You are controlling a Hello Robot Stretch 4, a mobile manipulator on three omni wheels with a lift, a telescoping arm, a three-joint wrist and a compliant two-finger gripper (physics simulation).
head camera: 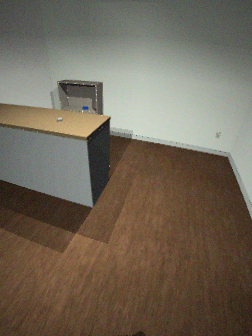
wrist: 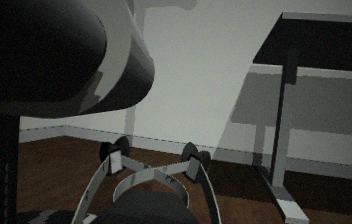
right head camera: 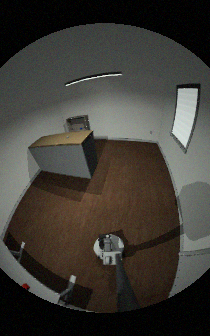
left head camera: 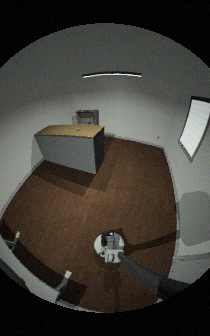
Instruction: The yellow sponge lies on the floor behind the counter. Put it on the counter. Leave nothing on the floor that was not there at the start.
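Frame: origin at the robot's base, x ahead, y left, z up, level; metres.
Where they show: gripper, fingertip midpoint: (wrist: 156,151) (right head camera: 102,258) (left head camera: 102,255).
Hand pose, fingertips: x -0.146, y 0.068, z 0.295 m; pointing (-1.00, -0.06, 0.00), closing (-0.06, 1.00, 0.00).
After its pixels a point has its place.
The counter (head camera: 45,155) {z 0.588, x 1.534, y 0.851 m} (left head camera: 70,152) {z 0.459, x 1.545, y 0.898 m} (right head camera: 62,159) {z 0.485, x 1.550, y 0.918 m}, with a wooden top and pale grey front, stands at the left of the head camera view. A small light-coloured object (head camera: 59,119) {z 0.903, x 1.755, y 0.729 m} (left head camera: 78,129) {z 0.887, x 1.758, y 0.713 m} lies on its top. The yellow sponge does not show in these views, and the floor behind the counter is hidden. My gripper (wrist: 156,151) {z 0.296, x -0.146, y 0.068 m} is open in the wrist view, its two fingertips apart with floor and wall showing between them. It is far from the counter, close to my base.
A grey cabinet (head camera: 100,95) {z 0.810, x 3.357, y 0.569 m} (left head camera: 97,116) {z 0.780, x 3.349, y 0.554 m} with a blue object (head camera: 85,108) {z 0.543, x 3.377, y 0.876 m} stands behind the counter by the back wall. A desk (wrist: 315,42) {z 0.668, x -0.784, y 0.648 m} with metal legs stands at the right of the wrist view. A red object (right head camera: 25,286) shows at lower left of the right head view.
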